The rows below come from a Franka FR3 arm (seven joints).
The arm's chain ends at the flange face. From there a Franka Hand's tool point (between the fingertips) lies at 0.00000 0.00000 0.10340 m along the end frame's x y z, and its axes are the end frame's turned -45 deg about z.
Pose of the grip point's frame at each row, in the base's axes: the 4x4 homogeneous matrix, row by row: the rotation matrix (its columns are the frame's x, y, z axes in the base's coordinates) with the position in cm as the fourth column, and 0 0 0 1 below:
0.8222 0.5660 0.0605 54.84; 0.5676 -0.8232 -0.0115 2.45; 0.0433 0.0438 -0.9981 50.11; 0 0 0 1
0.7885 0.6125 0.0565 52.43; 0.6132 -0.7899 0.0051 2.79; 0.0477 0.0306 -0.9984 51.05; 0 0 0 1
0.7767 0.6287 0.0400 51.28; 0.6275 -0.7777 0.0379 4.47; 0.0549 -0.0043 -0.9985 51.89; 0 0 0 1
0.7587 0.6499 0.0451 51.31; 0.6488 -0.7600 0.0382 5.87; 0.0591 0.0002 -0.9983 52.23; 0 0 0 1
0.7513 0.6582 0.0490 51.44; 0.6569 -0.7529 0.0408 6.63; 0.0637 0.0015 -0.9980 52.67; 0 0 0 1
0.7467 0.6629 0.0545 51.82; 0.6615 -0.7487 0.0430 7.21; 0.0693 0.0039 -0.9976 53.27; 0 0 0 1
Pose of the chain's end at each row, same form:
0.9816 -0.1812 0.0605 54.21; -0.1807 -0.9834 -0.0115 2.57; 0.0616 0.0004 -0.9981 60.43; 0 0 0 1
0.9907 -0.1245 0.0565 51.85; -0.1249 -0.9921 0.0051 2.74; 0.0554 -0.0121 -0.9984 61.37; 0 0 0 1
0.9938 -0.1047 0.0400 50.87; -0.1062 -0.9936 0.0379 4.08; 0.0358 -0.0419 -0.9985 62.21; 0 0 0 1
0.9960 -0.0769 0.0451 50.84; -0.0786 -0.9962 0.0382 5.48; 0.0419 -0.0416 -0.9983 62.55; 0 0 0 1
0.9967 -0.0658 0.0490 50.93; -0.0679 -0.9969 0.0408 6.21; 0.0461 -0.0440 -0.9980 62.99; 0 0 0 1
0.9967 -0.0593 0.0545 51.26; -0.0617 -0.9972 0.0430 6.77; 0.0518 -0.0462 -0.9976 63.59; 0 0 0 1

